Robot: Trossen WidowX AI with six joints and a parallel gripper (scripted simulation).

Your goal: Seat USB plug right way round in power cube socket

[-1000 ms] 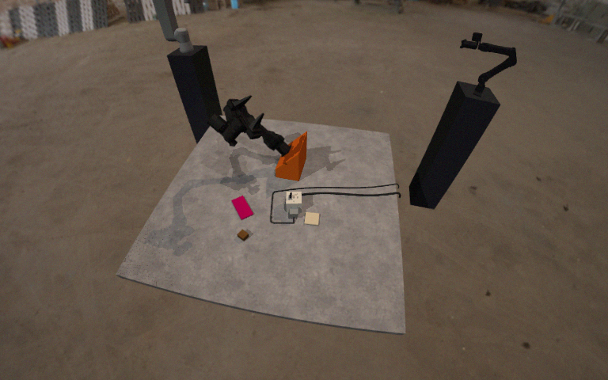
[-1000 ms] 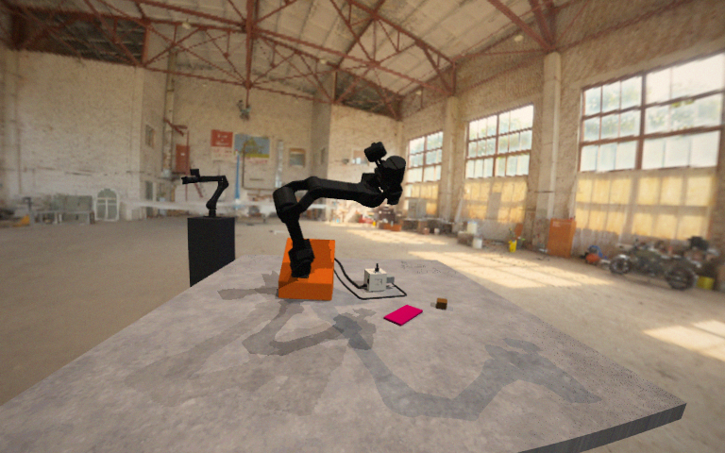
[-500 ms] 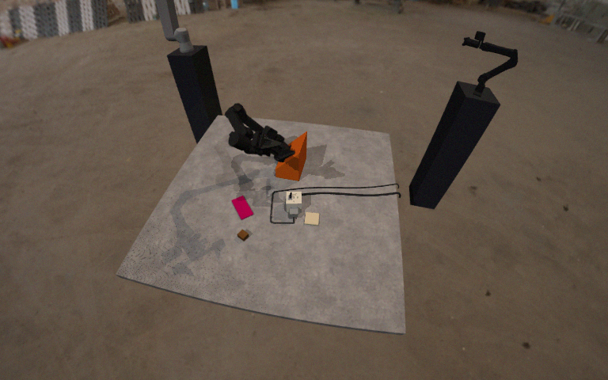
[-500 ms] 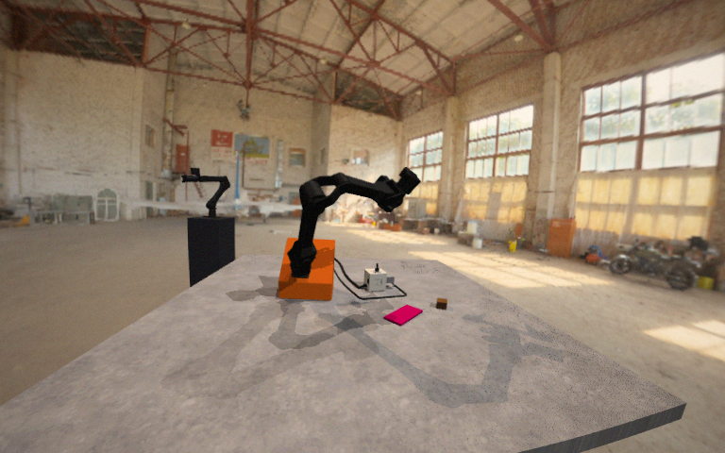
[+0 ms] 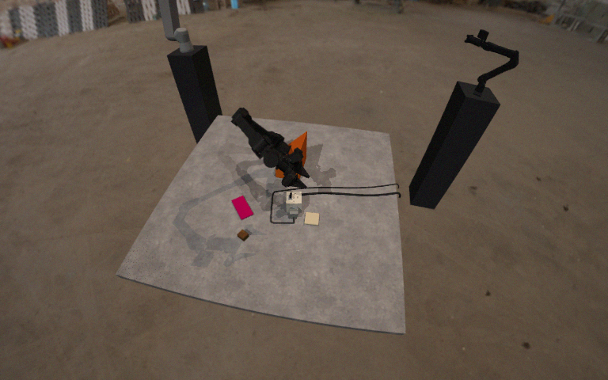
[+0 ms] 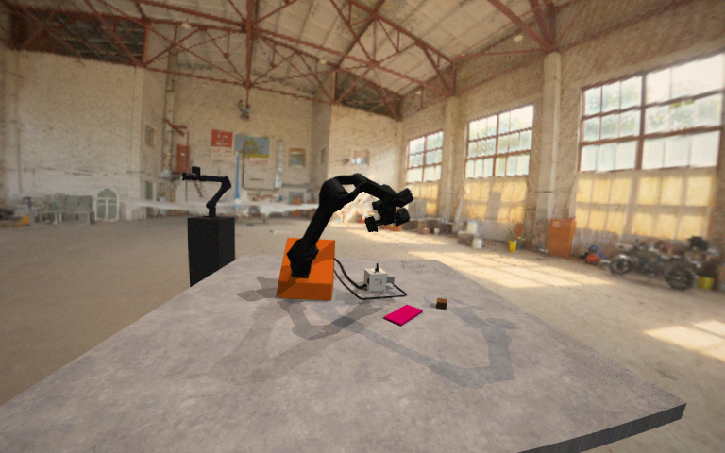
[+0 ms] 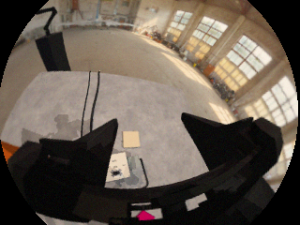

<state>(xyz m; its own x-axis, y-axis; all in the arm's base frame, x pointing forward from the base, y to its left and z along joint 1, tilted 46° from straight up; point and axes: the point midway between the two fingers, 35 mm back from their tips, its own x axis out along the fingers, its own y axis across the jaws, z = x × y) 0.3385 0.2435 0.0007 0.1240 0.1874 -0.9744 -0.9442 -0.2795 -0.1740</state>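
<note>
Now: the black USB plug 16 cm below my gripper tip, 9 cm to the right of it and 4 cm behind it. Also, from my gripper tip: pink flat card (34 cm to the right, 25 cm below, 3 cm ahead); cream square tile (25 cm below, 3 cm to the left, 1 cm ahead); small brown block (27 cm to the right, 24 cm below, 19 cm ahead).
</note>
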